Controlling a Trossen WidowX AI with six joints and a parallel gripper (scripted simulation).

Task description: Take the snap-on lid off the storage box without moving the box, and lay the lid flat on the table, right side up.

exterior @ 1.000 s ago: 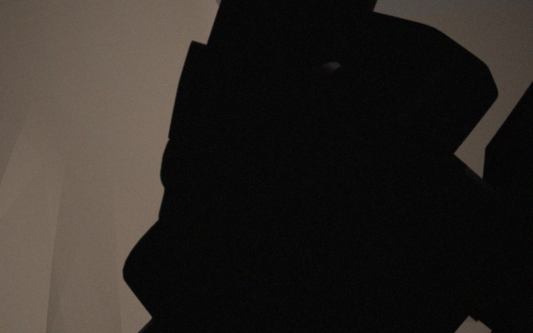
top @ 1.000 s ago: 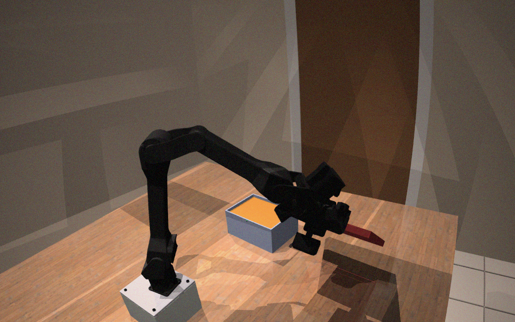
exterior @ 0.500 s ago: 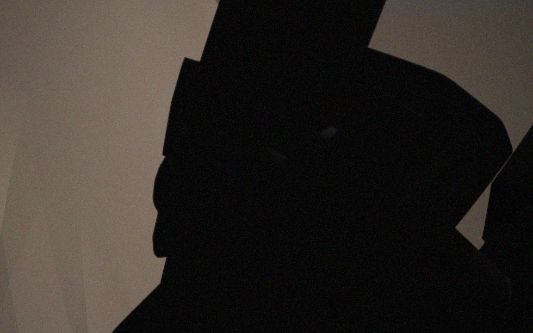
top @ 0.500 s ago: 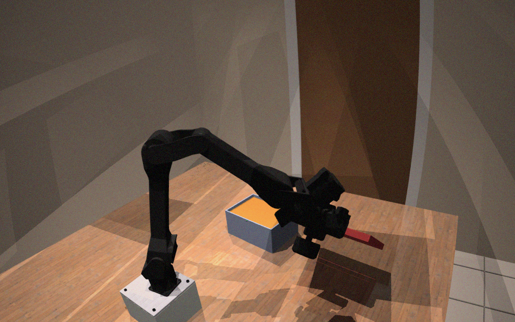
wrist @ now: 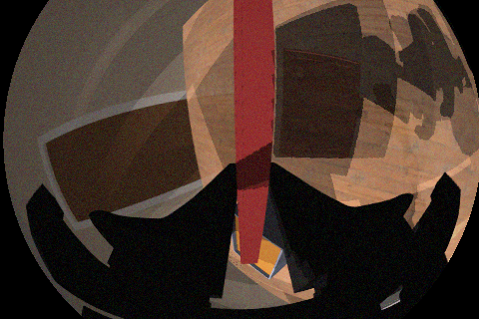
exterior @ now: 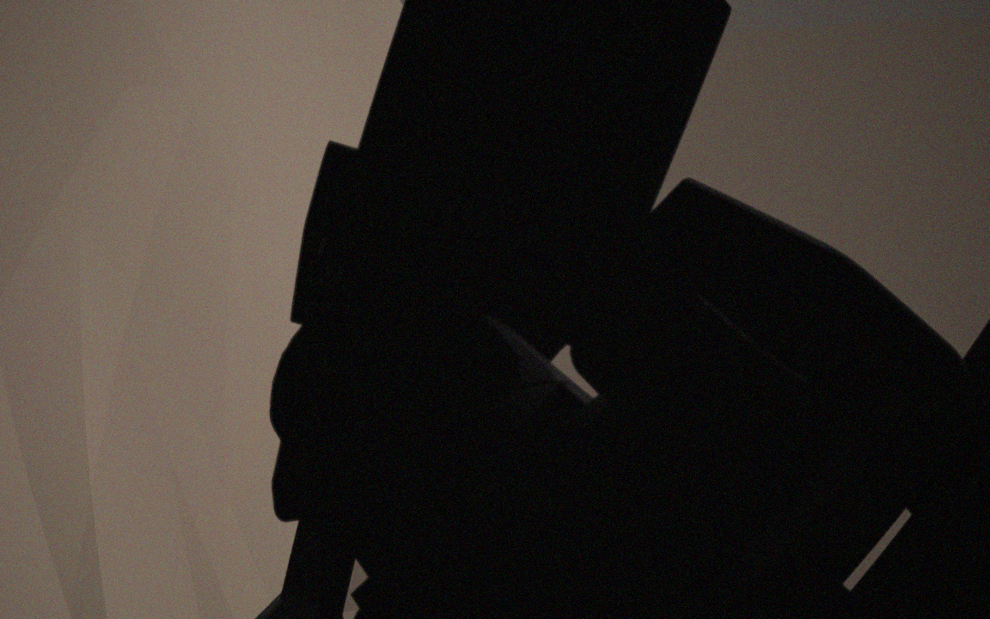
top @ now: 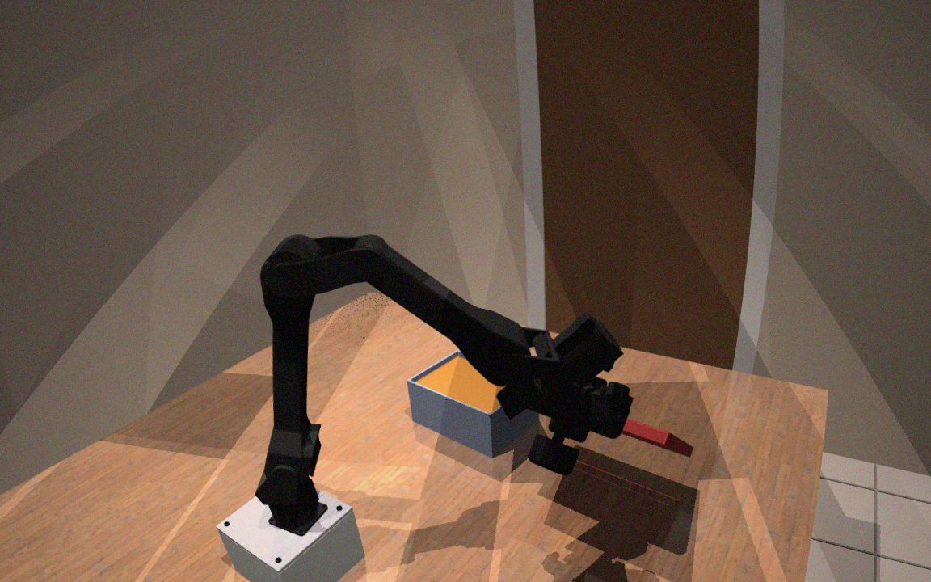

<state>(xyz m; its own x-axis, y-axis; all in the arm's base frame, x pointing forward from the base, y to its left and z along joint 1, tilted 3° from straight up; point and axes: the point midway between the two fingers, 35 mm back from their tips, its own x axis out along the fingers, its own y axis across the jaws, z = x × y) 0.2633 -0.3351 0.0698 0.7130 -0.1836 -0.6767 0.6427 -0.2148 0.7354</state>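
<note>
My gripper tip is 6 cm short of the red lid, 5 cm above it and 2 cm to the left of it. The rest, counted from my gripper tip: grey-blue storage box: 27 cm to the left, 15 cm ahead, 12 cm below.
</note>
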